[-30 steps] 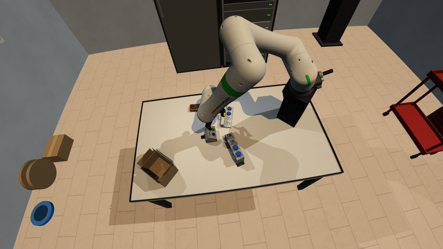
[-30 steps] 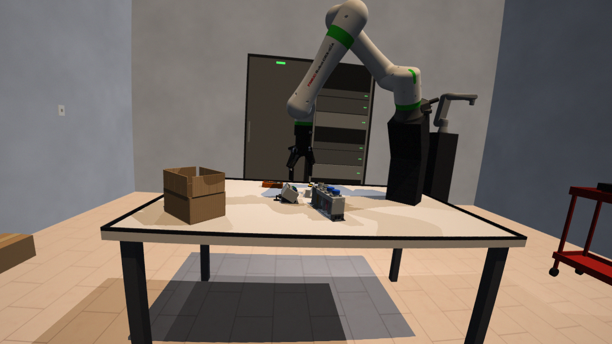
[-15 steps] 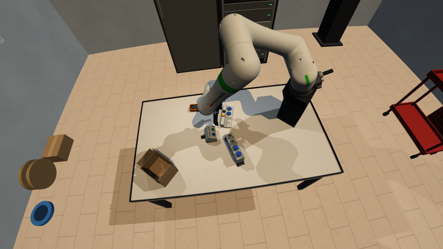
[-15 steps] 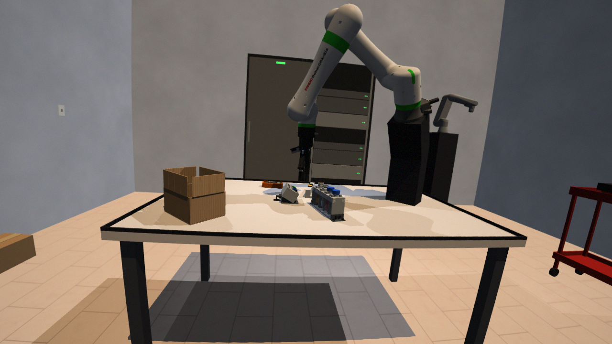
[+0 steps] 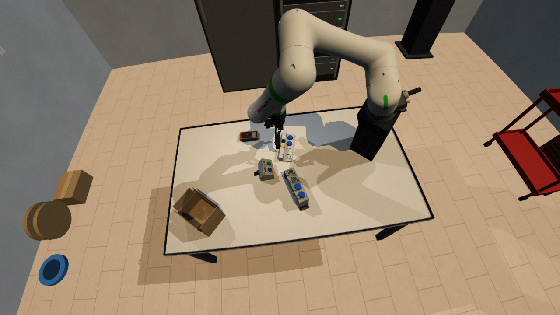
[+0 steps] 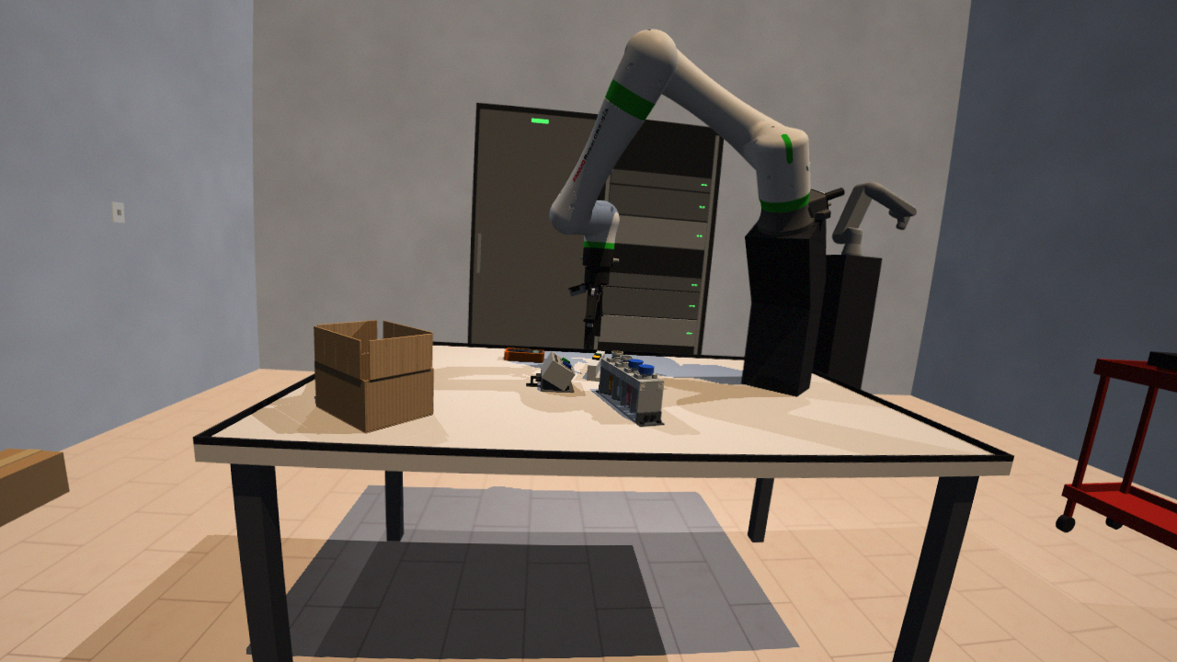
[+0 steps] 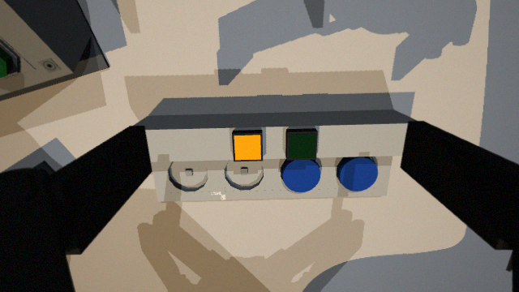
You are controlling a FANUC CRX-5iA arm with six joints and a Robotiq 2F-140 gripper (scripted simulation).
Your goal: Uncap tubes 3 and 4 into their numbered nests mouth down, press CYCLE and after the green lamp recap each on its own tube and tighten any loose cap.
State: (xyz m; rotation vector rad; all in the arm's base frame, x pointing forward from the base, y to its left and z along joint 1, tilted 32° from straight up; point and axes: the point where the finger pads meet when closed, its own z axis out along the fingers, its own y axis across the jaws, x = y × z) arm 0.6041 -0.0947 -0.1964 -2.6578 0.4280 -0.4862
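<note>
My hand is 100 mm above the blue cap, 60 mm past it and 10 mm to the left of it. Also, from my hand: blue cycle key 200 mm to the left, 80 mm ahead, 40 mm below; key housing 180 mm to the left, 100 mm ahead, 60 mm below; green ready key 160 mm to the left, 90 mm ahead, 40 mm below.
</note>
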